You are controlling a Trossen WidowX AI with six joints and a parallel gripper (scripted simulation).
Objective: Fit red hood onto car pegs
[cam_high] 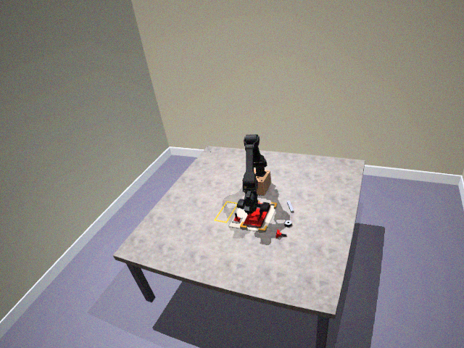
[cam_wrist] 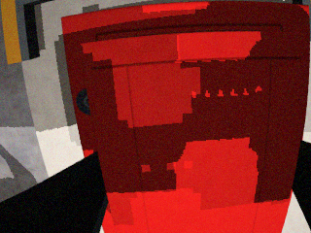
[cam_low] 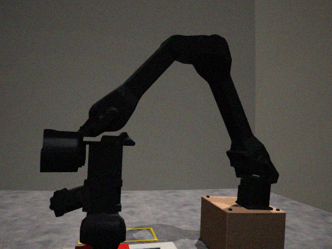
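The red hood lies 1 cm above my gripper tip. The rest, counted from my gripper tip: white jig (3 cm below, 3 cm behind, 2 cm to the right); then wheel (20 cm to the left, 3 cm below, 3 cm behind); then grey engine block (1 cm to the left, 1 cm below).
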